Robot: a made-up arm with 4 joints.
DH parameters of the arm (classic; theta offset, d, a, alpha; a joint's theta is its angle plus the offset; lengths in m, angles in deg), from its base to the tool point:
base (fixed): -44.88 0 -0.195 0
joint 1: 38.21 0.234 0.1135 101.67
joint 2: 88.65 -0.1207 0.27 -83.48
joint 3: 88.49 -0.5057 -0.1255 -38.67
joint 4: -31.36 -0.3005 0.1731 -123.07
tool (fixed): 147.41 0.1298 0 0
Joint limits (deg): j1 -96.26..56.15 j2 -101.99..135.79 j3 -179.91..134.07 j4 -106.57..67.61
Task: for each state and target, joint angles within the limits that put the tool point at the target. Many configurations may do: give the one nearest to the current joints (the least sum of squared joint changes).
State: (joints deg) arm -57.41 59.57 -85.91 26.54
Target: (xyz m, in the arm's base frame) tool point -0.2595 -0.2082 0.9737
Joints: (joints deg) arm -60.48 66.04 -114.55 -27.40
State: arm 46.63 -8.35 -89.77 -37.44
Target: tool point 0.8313 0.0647 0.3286
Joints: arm 8.03 -17.94 -77.11 -25.66
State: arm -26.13 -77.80 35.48 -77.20
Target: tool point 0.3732 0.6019 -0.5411
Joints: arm 24.34 -101.99 16.57 -106.10
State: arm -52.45 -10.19 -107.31 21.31
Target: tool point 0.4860 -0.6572 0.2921
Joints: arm -46.28 -12.73 -109.13 20.18
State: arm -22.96 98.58 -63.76 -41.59
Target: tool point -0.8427 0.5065 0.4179
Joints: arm -19.37 134.21 -36.34 -29.23
